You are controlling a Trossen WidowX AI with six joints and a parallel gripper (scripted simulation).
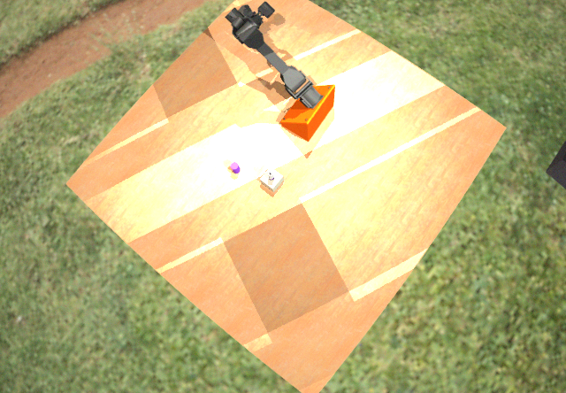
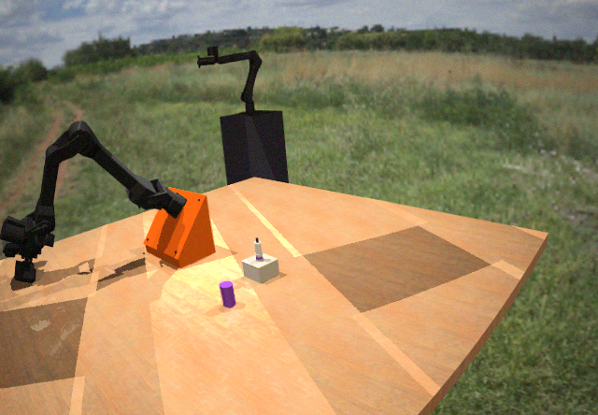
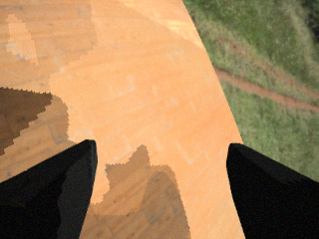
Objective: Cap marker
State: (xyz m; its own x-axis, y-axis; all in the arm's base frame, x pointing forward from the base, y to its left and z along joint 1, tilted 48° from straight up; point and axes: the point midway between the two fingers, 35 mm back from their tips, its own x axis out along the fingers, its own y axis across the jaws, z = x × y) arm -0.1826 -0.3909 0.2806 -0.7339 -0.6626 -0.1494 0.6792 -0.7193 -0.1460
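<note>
My gripper tip is 590 mm short of the marker cap, 400 mm to the right of it and 20 mm above it. The rest, counted from my gripper tip: holder block: 540 mm to the left, 530 mm ahead, 30 mm below.
</note>
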